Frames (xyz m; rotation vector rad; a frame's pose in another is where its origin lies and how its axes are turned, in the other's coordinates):
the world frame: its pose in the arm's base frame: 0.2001 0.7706 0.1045 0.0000 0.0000 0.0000
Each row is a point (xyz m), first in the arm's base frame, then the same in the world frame.
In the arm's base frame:
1: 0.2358 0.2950 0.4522
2: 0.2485 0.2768 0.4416
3: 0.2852 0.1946 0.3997
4: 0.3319 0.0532 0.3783
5: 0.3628 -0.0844 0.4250
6: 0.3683 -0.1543 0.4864
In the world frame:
1: 0.0357 -0.4756 0.3477
2: 0.0484 -0.4938 0.3371
3: 0.0851 -0.5760 0.2952
4: 0.1318 -0.7174 0.2738
5: 0.1627 -0.8550 0.3205
6: 0.1682 -0.9249 0.3819

